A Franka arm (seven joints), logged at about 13 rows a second.
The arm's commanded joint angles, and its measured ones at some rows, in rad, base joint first. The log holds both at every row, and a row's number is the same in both.
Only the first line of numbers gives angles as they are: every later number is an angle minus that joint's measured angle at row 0.
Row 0, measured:
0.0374, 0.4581, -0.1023, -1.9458, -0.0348, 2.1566, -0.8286
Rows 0 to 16, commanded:
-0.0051, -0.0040, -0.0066, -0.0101, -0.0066, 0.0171, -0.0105
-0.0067, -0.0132, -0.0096, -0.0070, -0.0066, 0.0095, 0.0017
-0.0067, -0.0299, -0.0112, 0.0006, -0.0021, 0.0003, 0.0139
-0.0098, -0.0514, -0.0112, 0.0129, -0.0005, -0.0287, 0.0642
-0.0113, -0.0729, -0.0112, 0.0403, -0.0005, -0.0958, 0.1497
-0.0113, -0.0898, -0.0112, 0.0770, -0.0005, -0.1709, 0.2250
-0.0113, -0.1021, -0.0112, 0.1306, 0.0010, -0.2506, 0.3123
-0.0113, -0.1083, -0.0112, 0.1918, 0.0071, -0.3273, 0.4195
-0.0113, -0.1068, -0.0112, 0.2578, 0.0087, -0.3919, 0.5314
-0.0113, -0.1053, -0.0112, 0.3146, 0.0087, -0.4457, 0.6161
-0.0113, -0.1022, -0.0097, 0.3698, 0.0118, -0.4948, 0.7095
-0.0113, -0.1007, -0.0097, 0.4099, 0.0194, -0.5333, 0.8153
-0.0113, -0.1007, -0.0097, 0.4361, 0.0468, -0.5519, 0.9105
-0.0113, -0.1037, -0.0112, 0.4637, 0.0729, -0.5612, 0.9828
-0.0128, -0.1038, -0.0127, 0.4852, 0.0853, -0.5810, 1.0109
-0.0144, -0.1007, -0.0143, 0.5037, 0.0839, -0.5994, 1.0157
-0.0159, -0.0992, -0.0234, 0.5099, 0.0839, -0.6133, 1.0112
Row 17, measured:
-0.0086, -0.1221, -0.0127, 0.4557, 0.0653, -0.5662, 0.9835
